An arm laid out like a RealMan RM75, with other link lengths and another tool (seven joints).
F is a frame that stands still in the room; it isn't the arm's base.
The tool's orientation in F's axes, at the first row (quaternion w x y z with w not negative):
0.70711, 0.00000, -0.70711, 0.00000
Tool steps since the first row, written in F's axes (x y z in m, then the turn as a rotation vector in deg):
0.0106, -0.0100, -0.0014, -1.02, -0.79, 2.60
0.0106, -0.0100, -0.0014, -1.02, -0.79, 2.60
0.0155, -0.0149, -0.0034, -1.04, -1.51, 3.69
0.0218, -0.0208, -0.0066, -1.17, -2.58, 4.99
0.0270, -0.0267, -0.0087, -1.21, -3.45, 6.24
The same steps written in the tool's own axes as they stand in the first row. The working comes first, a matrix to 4 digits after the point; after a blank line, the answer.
The tool's axes in the first row as the columns of a matrix, in F's axes (used below as rounded here):
0.0000, 0.0000, -1.0000
0.0000, 1.0000, 0.0000
1.0000, 0.0000, 0.0000

-0.0014, -0.0100, -0.0106, 2.60, -0.79, 1.02
-0.0014, -0.0100, -0.0106, 2.60, -0.79, 1.02
-0.0034, -0.0149, -0.0155, 3.69, -1.51, 1.04
-0.0066, -0.0208, -0.0218, 4.99, -2.58, 1.17
-0.0087, -0.0267, -0.0270, 6.24, -3.45, 1.21

